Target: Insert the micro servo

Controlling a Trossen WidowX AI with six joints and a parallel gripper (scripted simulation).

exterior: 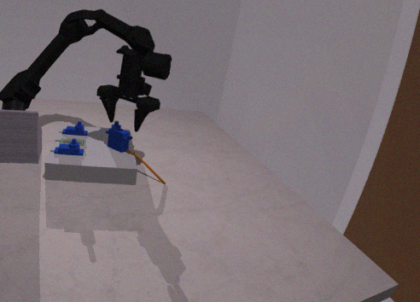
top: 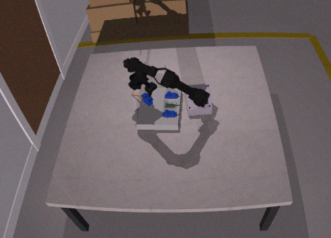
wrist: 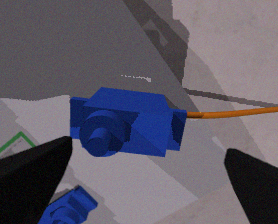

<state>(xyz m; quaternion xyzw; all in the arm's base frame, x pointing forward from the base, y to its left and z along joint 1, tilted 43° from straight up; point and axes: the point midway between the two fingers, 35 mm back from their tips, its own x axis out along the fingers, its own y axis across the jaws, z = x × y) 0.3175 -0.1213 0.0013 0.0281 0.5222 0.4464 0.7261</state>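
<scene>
My gripper tip is now 10 cm above the grey deck, 4 cm to the right of it and 3 cm past it.
</scene>
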